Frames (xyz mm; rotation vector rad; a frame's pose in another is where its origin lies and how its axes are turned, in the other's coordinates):
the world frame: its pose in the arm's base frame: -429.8 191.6 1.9 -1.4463 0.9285 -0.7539
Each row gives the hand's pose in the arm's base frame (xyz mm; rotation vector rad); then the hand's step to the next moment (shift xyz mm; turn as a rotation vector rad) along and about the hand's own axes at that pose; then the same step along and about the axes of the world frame.
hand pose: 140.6 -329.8 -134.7 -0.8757 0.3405 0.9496
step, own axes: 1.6 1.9 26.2 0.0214 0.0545 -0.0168
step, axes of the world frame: -21.8 -13.5 6.0 -0.0237 0.0539 -0.0154
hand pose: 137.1 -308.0 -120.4 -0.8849 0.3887 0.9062
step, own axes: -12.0 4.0 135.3 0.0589 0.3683 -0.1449
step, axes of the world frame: -105.4 -82.0 25.1 -0.1242 0.3338 -0.1824
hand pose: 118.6 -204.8 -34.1 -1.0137 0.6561 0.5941
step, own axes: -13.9 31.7 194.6 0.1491 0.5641 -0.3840
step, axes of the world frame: -163.5 -62.6 91.8 -0.0604 0.6116 -0.3320
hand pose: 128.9 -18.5 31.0 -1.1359 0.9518 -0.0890
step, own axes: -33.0 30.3 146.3 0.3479 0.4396 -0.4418
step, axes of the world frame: -89.4 -13.8 123.4 0.1801 0.6175 -0.3094
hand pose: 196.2 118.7 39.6 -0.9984 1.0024 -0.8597
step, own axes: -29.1 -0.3 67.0 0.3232 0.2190 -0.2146
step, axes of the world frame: -14.6 -27.1 66.2 0.2358 0.3376 -0.1700
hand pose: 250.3 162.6 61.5 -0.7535 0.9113 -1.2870
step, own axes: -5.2 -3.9 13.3 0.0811 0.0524 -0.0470
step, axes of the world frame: 0.2 -11.2 9.6 0.0616 0.0788 -0.0391
